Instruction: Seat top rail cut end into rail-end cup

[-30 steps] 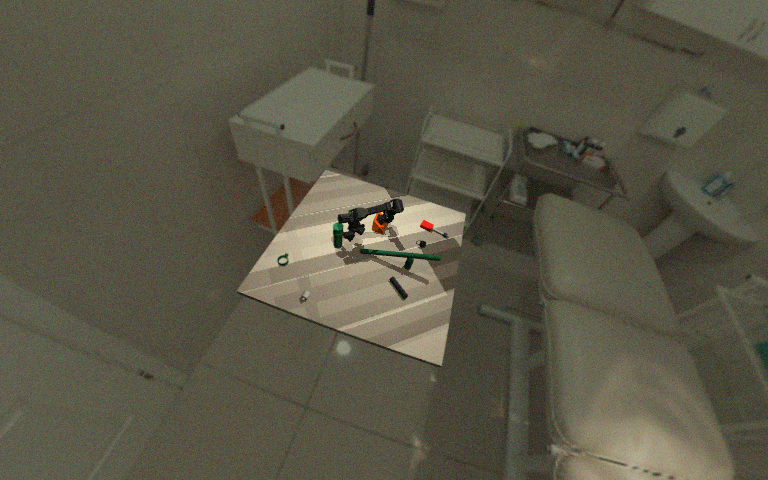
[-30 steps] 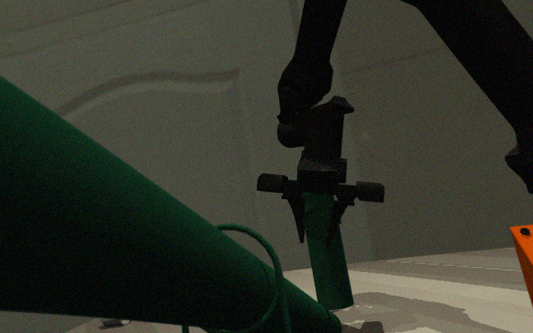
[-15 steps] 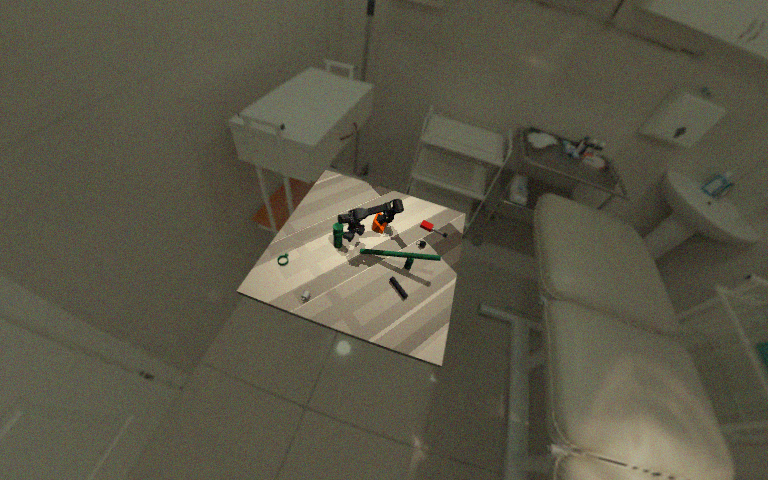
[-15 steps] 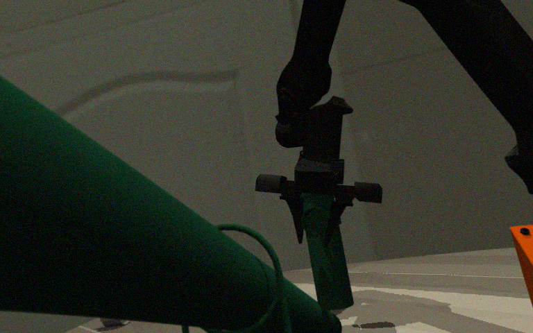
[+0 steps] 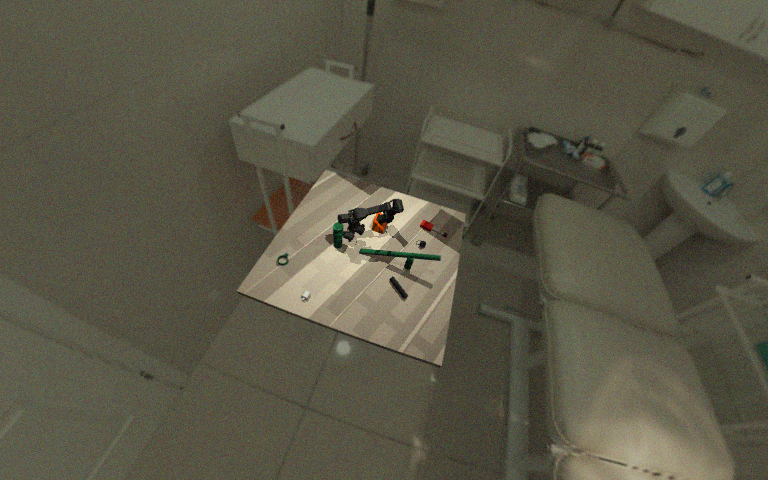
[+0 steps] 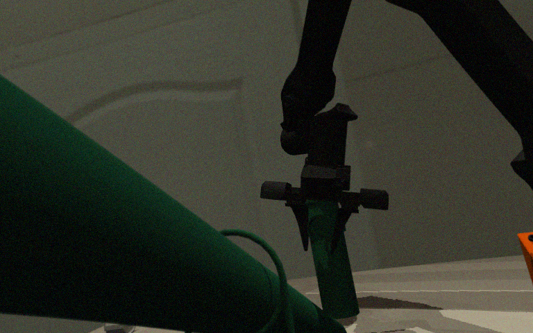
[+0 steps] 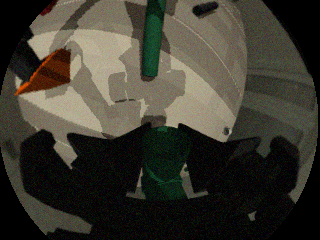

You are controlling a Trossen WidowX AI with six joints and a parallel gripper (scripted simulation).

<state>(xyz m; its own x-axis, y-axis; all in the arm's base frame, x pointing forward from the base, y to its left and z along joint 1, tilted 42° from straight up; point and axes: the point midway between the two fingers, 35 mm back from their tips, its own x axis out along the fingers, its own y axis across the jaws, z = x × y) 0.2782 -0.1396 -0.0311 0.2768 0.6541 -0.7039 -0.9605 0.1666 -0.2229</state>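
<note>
Right now my gripper tip is 1 cm past the rail-end cup, 3 cm to the left of it and 3 cm below it. Round my gripper tip: small white part: 45 cm ahead, 12 cm to the right, 9 cm below; loop cap: 2 cm behind, 42 cm to the left, 1 cm below; black cylinder: 17 cm ahead, 40 cm to the left, 9 cm below.
</note>
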